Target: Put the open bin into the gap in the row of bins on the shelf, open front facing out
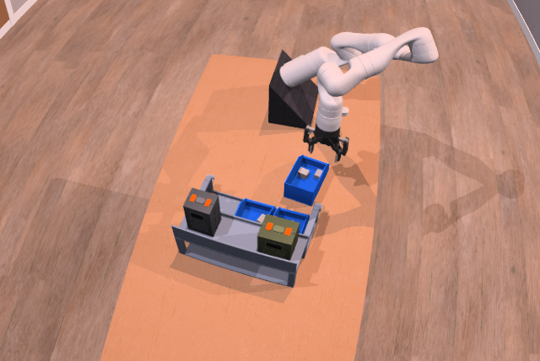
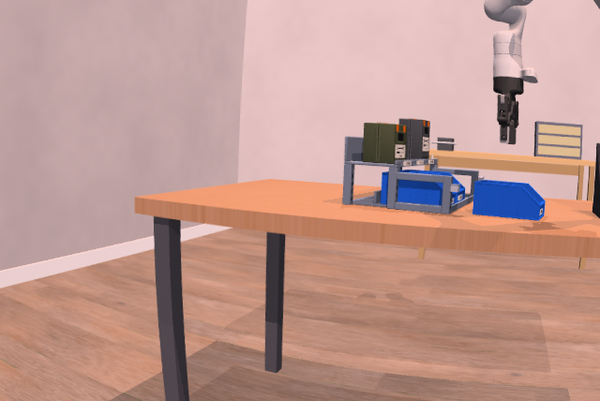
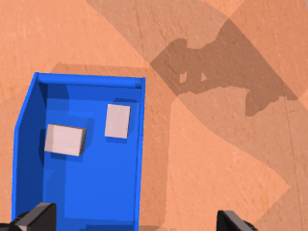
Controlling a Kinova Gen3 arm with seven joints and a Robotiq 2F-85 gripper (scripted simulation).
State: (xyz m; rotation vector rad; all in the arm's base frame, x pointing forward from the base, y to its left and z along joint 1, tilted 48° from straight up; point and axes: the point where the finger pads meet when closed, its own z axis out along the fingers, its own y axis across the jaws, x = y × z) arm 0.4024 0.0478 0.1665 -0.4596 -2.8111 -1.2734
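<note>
My hand is 50 mm past the grey block, 60 mm to the left of it and 160 mm above it. Round my hand: grey shelf: 220 mm ahead, 200 mm to the right, 110 mm below; then dark grey box: 270 mm ahead, 330 mm to the right, 10 mm below; then olive box: 310 mm ahead, 110 mm to the right, 20 mm below.
</note>
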